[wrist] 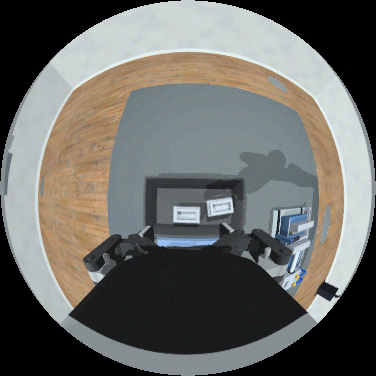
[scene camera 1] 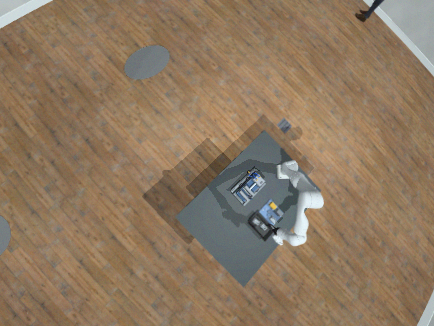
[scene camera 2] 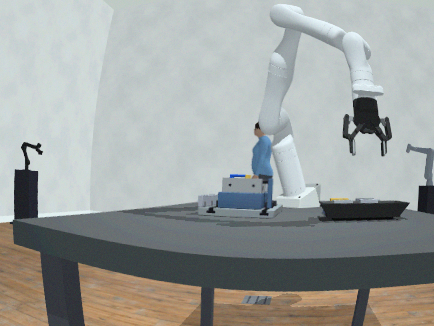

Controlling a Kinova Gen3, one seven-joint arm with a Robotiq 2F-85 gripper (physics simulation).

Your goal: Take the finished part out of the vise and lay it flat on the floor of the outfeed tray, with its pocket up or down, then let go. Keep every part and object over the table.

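Two light grey rectangular parts lie flat in the black outfeed tray, pockets up. One part is nearer the middle; the other part lies to its right, slightly turned, in the wrist view. They are small in scene camera 1, and a grey top shows over the rim in scene camera 2. My gripper is open and empty, pointing down well above the tray. The blue and grey vise stands apart from the tray; no part can be made out between its jaws.
A blue holder with a yellow piece stands beside the tray, on the arm base side. The vise's raised jaws and fittings stand up from the grey table. The near table edge passes close to the tray.
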